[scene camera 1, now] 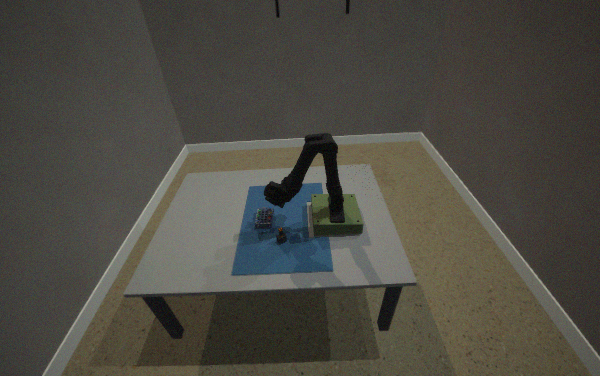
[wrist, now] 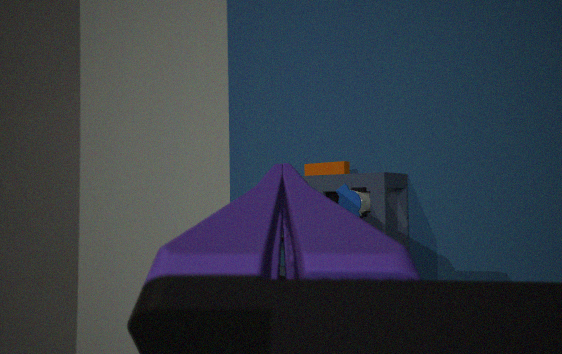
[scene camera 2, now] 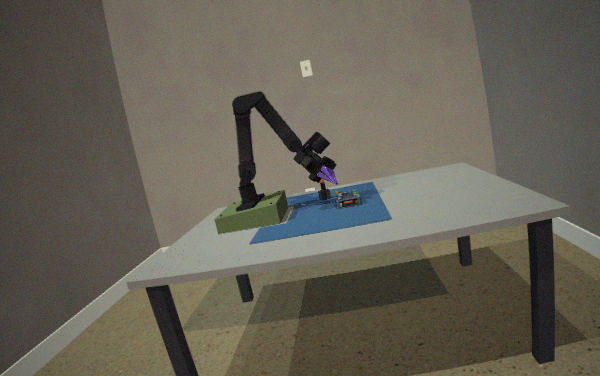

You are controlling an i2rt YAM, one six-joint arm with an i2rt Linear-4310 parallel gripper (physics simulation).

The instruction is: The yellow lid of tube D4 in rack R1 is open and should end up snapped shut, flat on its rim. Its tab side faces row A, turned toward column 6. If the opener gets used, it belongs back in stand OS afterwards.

The gripper (wrist: 282, 176) is shut and holds nothing. Further things: a blue mat (wrist: 458, 102).
